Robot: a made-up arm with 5 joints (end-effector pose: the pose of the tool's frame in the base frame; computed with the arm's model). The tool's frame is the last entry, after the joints.
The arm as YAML. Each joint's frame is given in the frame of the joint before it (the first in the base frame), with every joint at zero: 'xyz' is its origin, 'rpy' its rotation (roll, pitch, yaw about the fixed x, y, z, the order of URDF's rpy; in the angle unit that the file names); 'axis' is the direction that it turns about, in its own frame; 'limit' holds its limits. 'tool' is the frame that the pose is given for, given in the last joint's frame.
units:
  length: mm
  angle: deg
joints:
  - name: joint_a
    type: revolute
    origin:
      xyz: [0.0, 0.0, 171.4]
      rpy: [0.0, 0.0, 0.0]
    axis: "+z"
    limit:
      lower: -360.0
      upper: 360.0
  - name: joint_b
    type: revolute
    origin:
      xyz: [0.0, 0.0, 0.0]
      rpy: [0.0, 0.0, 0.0]
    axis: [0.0, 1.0, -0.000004]
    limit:
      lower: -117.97
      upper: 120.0
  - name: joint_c
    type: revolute
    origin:
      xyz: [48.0, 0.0, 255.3]
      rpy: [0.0, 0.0, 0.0]
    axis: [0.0, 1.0, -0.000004]
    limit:
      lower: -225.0
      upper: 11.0
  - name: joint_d
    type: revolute
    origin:
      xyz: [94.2, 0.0, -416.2]
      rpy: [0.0, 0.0, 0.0]
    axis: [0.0, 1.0, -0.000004]
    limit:
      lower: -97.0
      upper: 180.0
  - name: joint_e
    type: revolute
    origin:
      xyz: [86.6, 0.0, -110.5]
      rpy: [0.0, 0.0, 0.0]
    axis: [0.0, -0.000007, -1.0]
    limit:
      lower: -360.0
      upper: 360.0
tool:
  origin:
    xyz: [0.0, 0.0, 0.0]
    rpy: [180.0, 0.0, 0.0]
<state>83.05 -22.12 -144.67 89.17 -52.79</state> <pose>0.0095 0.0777 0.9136 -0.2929 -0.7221 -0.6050 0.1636</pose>
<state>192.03 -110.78 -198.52 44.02 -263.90</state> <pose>0.6214 0.1324 -0.2880 0.4536 0.5031 0.5956 0.4317</pose>
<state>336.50 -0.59 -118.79 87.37 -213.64</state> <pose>0.4529 -0.1969 0.6657 -0.0849 0.9575 -0.1319 0.2421</pose>
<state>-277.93 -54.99 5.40 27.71 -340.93</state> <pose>0.0439 0.3149 0.0888 -0.8371 -0.5130 -0.1205 0.1466</pose>
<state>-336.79 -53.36 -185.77 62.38 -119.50</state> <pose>-0.6084 -0.2609 0.6102 0.0091 0.0269 0.6670 0.7445</pose>
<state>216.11 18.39 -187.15 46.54 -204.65</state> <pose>-0.1310 -0.0956 0.9573 0.4168 0.2443 -0.8712 0.0874</pose>
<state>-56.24 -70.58 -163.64 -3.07 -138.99</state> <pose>-0.4209 0.6296 0.4553 -0.3597 -0.3169 -0.1163 0.8699</pose>
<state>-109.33 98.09 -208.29 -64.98 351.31</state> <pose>-0.1745 -0.4974 0.4375 0.0269 -0.0324 0.5144 0.8565</pose>
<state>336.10 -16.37 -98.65 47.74 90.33</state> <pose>0.4085 -0.1810 0.7285 -0.4520 0.6991 -0.4635 0.3035</pose>
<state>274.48 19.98 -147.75 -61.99 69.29</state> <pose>0.0234 -0.2986 0.8185 -0.0185 0.0830 0.9864 0.1406</pose>
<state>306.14 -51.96 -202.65 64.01 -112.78</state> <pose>-0.4147 0.5679 0.4788 -0.0804 -0.0454 0.1158 0.9890</pose>
